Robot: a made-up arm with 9 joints. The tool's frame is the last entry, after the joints.
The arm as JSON. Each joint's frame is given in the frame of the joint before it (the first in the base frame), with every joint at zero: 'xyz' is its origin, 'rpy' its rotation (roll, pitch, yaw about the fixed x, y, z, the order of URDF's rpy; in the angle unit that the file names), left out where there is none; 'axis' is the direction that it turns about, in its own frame. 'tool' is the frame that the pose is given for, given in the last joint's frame.
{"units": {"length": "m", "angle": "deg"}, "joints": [
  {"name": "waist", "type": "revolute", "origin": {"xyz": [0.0, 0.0, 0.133]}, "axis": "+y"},
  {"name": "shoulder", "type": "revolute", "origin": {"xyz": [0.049, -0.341, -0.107]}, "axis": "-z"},
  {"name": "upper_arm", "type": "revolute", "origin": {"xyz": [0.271, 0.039, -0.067]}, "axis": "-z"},
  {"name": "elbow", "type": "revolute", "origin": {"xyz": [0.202, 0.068, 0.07]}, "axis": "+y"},
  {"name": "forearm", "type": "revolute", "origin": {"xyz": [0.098, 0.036, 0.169]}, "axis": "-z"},
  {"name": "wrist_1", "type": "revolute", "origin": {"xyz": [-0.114, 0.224, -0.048]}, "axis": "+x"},
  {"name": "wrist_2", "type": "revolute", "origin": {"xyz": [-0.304, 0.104, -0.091]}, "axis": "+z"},
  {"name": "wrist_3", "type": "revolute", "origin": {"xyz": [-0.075, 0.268, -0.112]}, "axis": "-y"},
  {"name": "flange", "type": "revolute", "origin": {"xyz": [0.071, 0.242, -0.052]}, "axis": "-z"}
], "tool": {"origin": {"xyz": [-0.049, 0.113, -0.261]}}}
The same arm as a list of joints. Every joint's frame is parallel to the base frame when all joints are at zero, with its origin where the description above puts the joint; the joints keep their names.
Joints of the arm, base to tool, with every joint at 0 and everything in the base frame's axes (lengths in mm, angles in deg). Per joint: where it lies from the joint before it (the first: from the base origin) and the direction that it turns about. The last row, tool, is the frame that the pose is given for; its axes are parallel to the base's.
waist: xyz 0 0 133 axis +y
shoulder: xyz 49 -341 -107 axis -z
upper_arm: xyz 271 39 -67 axis -z
elbow: xyz 202 68 70 axis +y
forearm: xyz 98 36 169 axis -z
wrist_1: xyz -114 224 -48 axis +x
wrist_2: xyz -304 104 -91 axis +z
wrist_3: xyz -75 268 -112 axis -y
flange: xyz 71 242 -52 axis -z
tool: xyz -49 113 -261

